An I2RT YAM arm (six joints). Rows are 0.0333 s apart.
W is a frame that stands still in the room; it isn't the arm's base.
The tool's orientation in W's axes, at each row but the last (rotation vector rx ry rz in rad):
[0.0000, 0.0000, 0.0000]
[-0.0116, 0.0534, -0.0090]
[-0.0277, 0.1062, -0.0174]
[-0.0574, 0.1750, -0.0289]
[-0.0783, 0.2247, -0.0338]
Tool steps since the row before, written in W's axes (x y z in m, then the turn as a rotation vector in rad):
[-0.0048, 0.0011, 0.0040, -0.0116, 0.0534, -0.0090]
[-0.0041, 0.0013, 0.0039, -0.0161, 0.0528, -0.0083]
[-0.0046, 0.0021, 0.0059, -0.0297, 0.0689, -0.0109]
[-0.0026, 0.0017, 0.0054, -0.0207, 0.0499, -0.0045]
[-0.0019, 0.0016, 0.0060, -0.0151, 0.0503, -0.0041]
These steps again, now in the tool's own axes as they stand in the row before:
[-0.0048, 0.0011, 0.0040, -0.0116, 0.0534, -0.0090]
[-0.0043, 0.0012, 0.0037, -0.0161, 0.0528, -0.0085]
[-0.0052, 0.0019, 0.0054, -0.0297, 0.0687, -0.0121]
[-0.0036, 0.0013, 0.0049, -0.0213, 0.0496, -0.0053]
[-0.0032, 0.0011, 0.0055, -0.0159, 0.0501, -0.0037]

